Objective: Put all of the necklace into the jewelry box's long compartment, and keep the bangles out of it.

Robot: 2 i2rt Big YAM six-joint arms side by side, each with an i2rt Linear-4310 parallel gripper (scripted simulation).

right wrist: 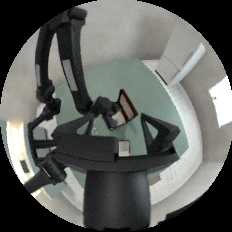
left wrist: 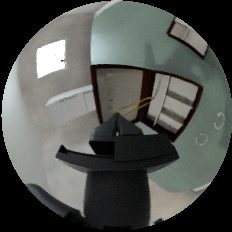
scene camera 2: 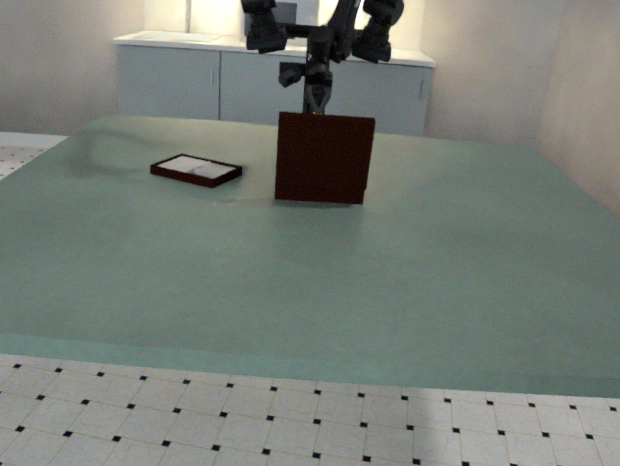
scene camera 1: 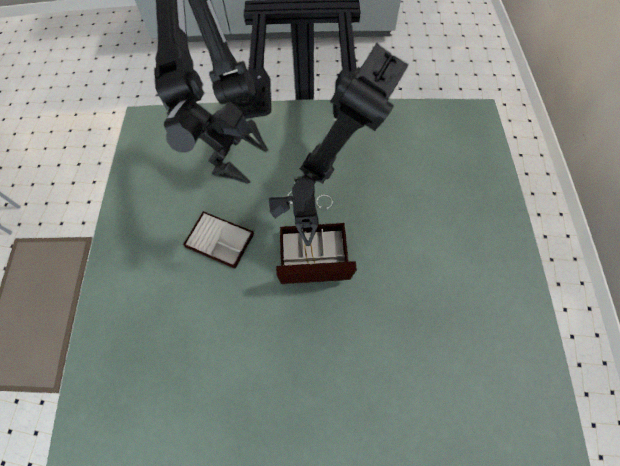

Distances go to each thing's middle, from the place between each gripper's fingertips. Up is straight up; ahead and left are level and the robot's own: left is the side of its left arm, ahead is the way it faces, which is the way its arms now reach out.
The jewelry box [scene camera 2: 321, 158] is 30 mm behind my left hand, 20 mm to the left of it and 110 mm below it. The rest, counted from my left hand: shallow tray [scene camera 1: 211, 236] (90 mm behind, 340 mm to the right, 220 mm below).
I see the jewelry box 44 cm below my right hand [scene camera 1: 258, 166], 14 cm to the left of it and 2 cm ahead of it. Round my right hand: shallow tray: 55 cm below, 22 cm to the right, 4 cm behind.
